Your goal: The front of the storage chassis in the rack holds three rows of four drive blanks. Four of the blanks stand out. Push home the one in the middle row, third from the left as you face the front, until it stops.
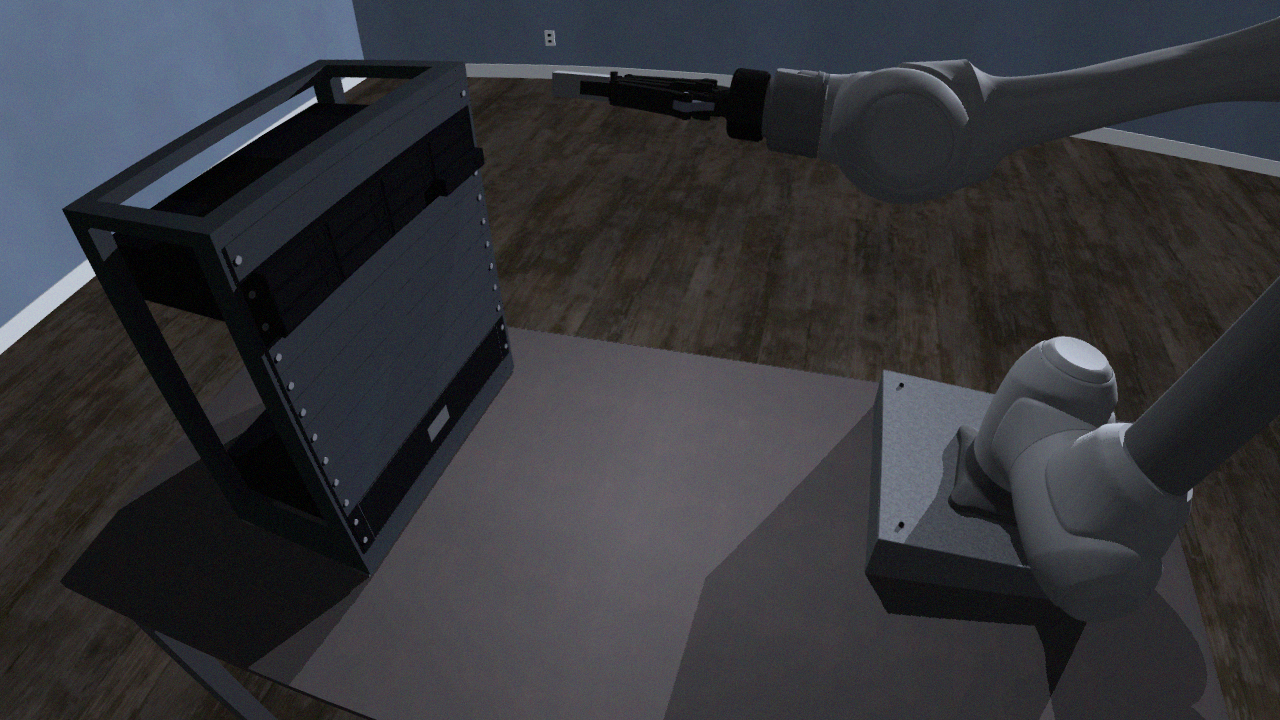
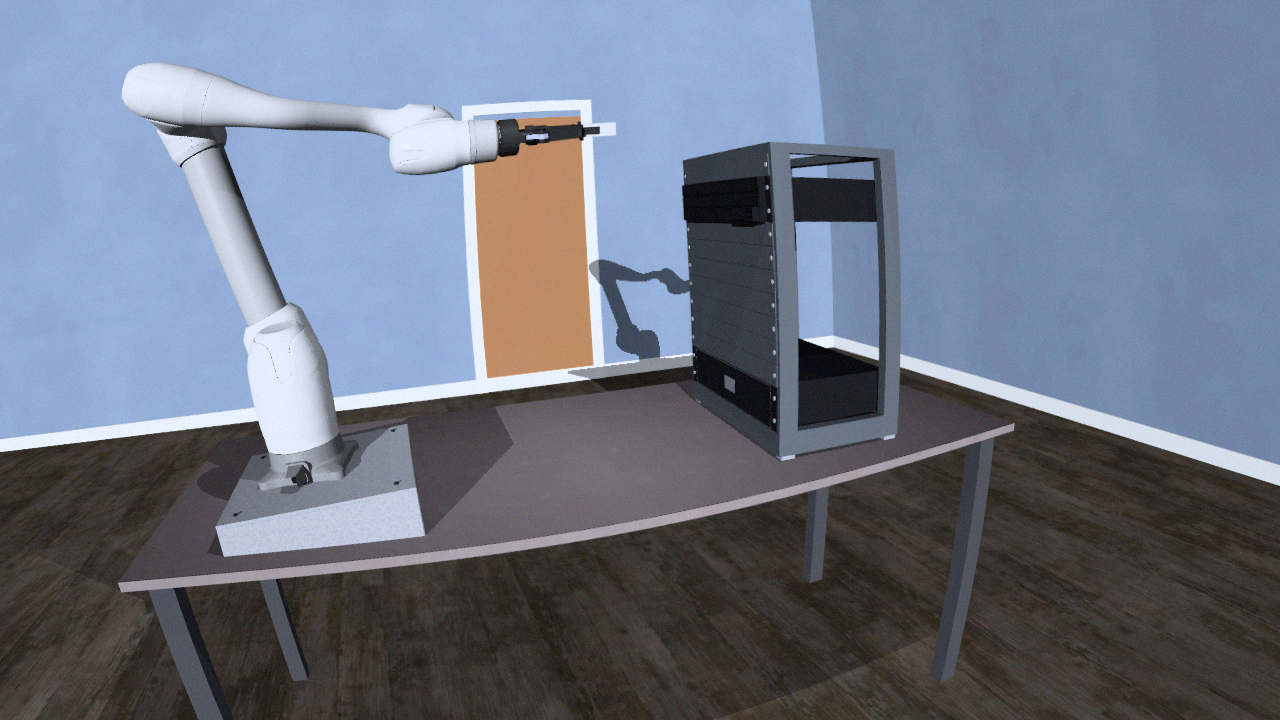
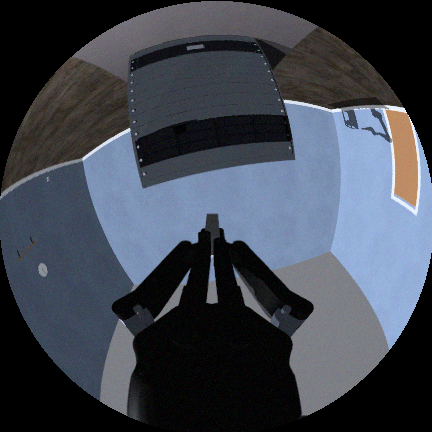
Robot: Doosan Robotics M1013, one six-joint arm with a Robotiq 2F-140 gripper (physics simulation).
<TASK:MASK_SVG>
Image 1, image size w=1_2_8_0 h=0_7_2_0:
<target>gripper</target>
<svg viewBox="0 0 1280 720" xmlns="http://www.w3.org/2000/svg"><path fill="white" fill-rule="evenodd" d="M771 74L768 74L768 71L739 68L733 75L731 86L725 87L717 85L717 80L707 78L686 79L632 74L622 77L618 76L616 71L610 72L610 75L555 71L552 72L552 96L610 101L610 105L670 115L682 120L689 120L693 117L697 120L709 121L710 116L725 117L727 120L726 130L730 138L759 142L763 139L761 135L763 108Z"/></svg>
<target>dark rack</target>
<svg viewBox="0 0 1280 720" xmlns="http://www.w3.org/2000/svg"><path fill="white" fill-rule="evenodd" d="M465 62L317 60L178 137L62 209L135 348L184 432L238 517L247 524L263 528L312 551L354 568L355 571L369 577L466 435L514 369L480 168L485 164L483 149L477 147ZM273 502L277 500L325 520L328 527L275 506ZM145 300L226 323L266 407L264 412L228 451L226 451L194 395ZM314 86L318 103L311 105L241 148L152 208L146 209L120 205L218 141ZM341 77L411 80L371 105L346 103Z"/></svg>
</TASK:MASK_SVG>
